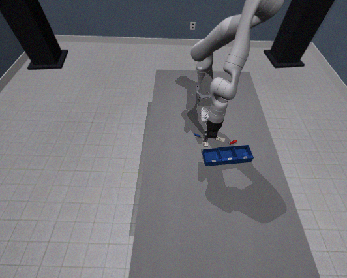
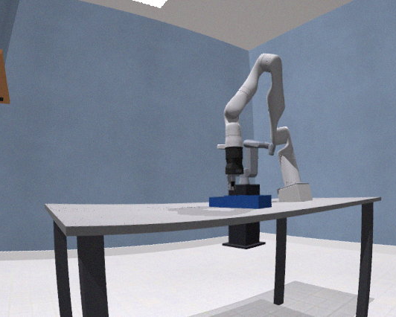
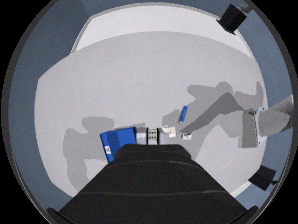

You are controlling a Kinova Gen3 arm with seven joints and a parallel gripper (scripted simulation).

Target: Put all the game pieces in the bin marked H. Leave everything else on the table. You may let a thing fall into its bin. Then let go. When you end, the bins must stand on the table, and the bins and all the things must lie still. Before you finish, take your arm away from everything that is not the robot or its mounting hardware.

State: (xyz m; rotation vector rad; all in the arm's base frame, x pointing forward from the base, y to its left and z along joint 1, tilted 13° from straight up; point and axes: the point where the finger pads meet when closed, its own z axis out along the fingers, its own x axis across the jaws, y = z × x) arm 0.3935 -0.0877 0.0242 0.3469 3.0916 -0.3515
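My gripper is now 110 mm to the right of the blue three-compartment bin, 80 mm short of it and 60 mm above it. Round my hand: blue piece (80 mm below, 80 mm behind, 20 mm to the right); then die (10 mm below); then grey-white piece (80 mm below, 80 mm behind, 40 mm to the left).
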